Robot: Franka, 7 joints.
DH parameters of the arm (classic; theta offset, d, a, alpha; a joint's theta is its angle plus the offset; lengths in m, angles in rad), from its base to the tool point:
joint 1: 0 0.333 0 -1.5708
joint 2: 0 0 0 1.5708
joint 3: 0 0.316 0.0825 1.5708
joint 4: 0 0 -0.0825 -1.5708
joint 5: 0 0.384 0 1.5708
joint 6: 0 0 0.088 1.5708
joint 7: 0 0.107 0 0
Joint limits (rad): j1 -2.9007..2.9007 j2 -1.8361..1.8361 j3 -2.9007..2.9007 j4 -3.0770..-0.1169 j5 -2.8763..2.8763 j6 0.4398..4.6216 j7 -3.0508..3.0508
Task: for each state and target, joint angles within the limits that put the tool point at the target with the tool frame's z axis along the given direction. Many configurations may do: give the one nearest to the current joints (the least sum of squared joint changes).
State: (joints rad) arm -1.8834 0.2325 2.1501 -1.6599 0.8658 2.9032 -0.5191
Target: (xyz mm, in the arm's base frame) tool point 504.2 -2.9 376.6 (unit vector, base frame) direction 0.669 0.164 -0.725
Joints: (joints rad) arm -1.9349 0.0920 2.0853 -2.4294 1.0384 3.1387 -0.5191
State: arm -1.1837 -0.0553 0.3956 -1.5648 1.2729 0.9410 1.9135
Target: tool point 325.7 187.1 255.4 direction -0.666 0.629 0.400
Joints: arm -0.5359 0.4106 0.7164 -2.4445 1.0472 1.1622 1.9135
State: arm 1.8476 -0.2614 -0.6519 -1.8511 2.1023 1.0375 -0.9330
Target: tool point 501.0 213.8 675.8 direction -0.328 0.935 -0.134
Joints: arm 1.3229 -0.0795 -1.0811 -1.6976 1.3583 1.4959 -0.9330
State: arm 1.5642 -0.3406 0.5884 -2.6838 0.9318 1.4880 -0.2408
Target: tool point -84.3 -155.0 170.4 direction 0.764 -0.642 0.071
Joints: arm 2.3659 0.2820 1.1086 -3.0727 1.0187 1.7451 -0.2408
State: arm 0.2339 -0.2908 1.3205 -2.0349 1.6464 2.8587 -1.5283
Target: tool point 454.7 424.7 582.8 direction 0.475 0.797 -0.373
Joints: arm 0.0151 0.1096 0.8790 -1.8389 1.0555 3.0270 -1.5283
